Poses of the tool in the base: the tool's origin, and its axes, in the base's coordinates. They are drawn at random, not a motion.
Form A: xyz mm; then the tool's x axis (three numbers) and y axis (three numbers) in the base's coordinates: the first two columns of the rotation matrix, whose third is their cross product.
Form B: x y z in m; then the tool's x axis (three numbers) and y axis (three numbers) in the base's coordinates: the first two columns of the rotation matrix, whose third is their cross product. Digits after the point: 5 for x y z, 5 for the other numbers.
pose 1, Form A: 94.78 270.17 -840.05 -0.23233 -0.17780 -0.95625 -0.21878 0.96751 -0.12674
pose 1, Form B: 0.09478 0.27017 -0.84005 -0.23233 -0.17780 -0.95625 -0.21878 0.96751 -0.12674
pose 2, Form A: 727.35 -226.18 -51.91 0.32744 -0.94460 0.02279 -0.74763 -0.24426 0.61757
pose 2, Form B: 0.72735 -0.22618 -0.05191 0.32744 -0.94460 0.02279 -0.74763 -0.24426 0.61757
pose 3, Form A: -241.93 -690.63 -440.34 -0.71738 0.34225 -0.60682 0.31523 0.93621 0.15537
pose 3, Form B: -0.24193 -0.69063 -0.44034 -0.71738 0.34225 -0.60682 0.31523 0.93621 0.15537
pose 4, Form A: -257.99 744.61 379.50 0.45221 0.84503 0.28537 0.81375 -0.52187 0.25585
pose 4, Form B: -0.25799 0.74461 0.37950 0.45221 0.84503 0.28537 0.81375 -0.52187 0.25585
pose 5, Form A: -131.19 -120.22 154.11 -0.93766 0.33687 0.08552 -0.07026 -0.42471 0.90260
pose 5, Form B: -0.13119 -0.12022 0.15411 -0.93766 0.33687 0.08552 -0.07026 -0.42471 0.90260
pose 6, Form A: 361.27 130.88 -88.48 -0.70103 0.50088 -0.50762 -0.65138 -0.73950 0.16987
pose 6, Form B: 0.36127 0.13088 -0.08848 -0.70103 0.50088 -0.50762 -0.65138 -0.73950 0.16987
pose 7, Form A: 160.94 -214.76 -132.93 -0.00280 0.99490 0.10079 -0.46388 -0.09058 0.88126
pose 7, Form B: 0.16094 -0.21476 -0.13293 -0.00280 0.99490 0.10079 -0.46388 -0.09058 0.88126
